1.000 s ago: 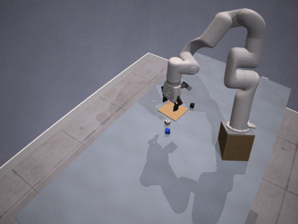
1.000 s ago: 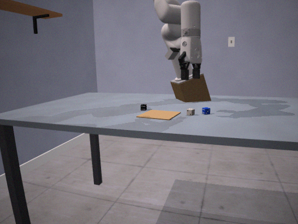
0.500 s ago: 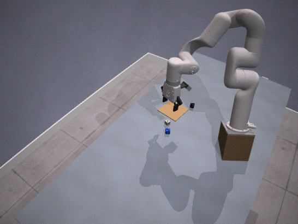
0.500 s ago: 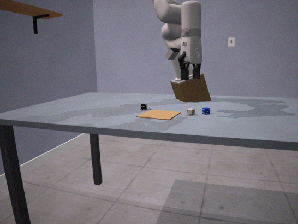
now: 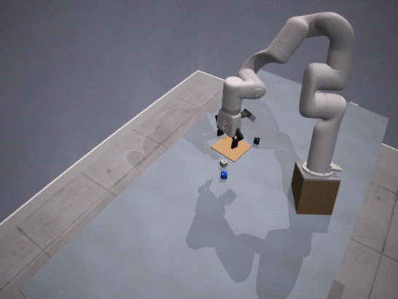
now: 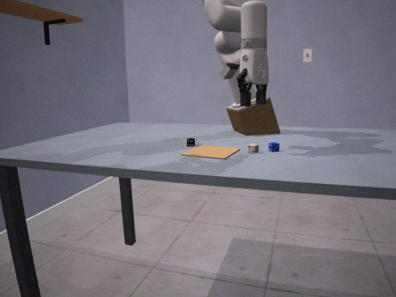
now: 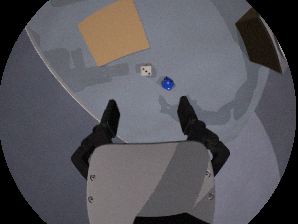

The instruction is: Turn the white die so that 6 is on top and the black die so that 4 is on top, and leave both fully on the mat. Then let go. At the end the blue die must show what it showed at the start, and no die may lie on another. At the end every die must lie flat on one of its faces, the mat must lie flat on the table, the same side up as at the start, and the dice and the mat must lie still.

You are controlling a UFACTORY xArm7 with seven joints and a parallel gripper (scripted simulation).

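Right now my hand is 14 cm above the white die. Round my hand: blue die 2 cm behind, 7 cm to the left, 14 cm below; then black die 10 cm behind, 21 cm to the right, 14 cm below; then mat 1 cm ahead, 13 cm to the right, 15 cm below.
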